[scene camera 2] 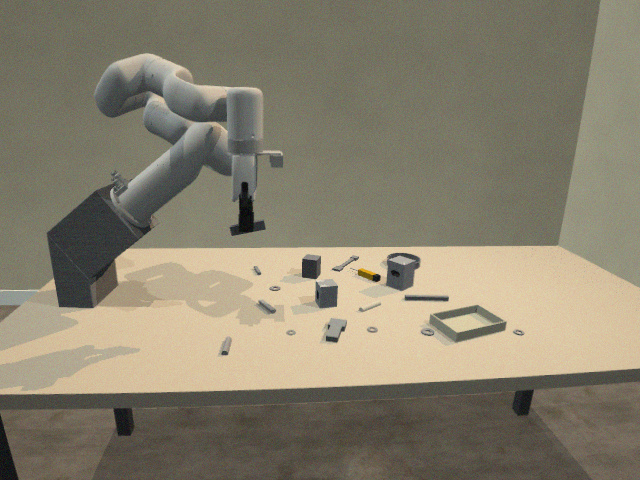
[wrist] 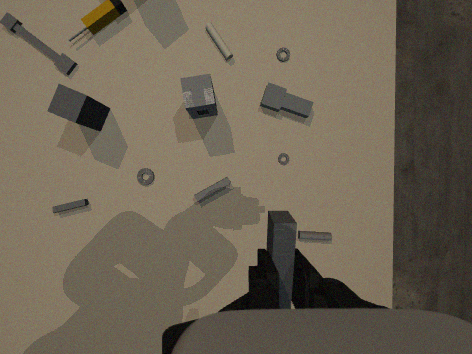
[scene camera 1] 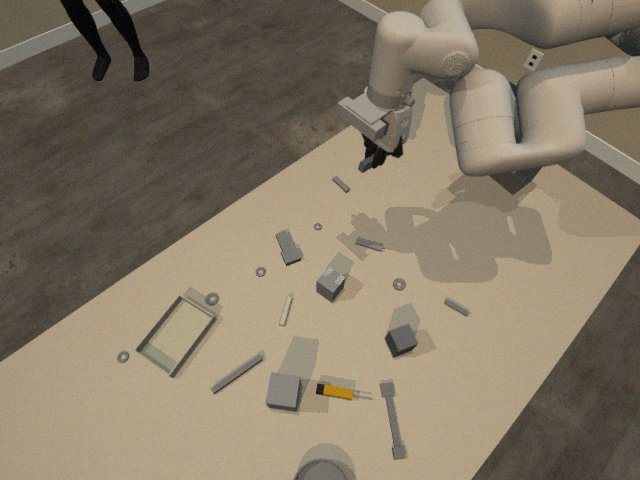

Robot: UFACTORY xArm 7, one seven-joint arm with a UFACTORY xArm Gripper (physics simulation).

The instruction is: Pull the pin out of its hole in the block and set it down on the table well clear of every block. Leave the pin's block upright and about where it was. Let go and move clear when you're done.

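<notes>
My gripper is shut on the grey square-sided pin. It holds the pin high above the table, roughly level, near the table's far left edge in scene camera 1. The pin's block is a small grey cube standing upright on the table, with a dark hole in one side. The pin is out of the block and well apart from it. The fingers hide the middle of the pin.
A dark block and a larger holed block stand farther off. A short grey rod, a split rod and a stepped piece lie about.
</notes>
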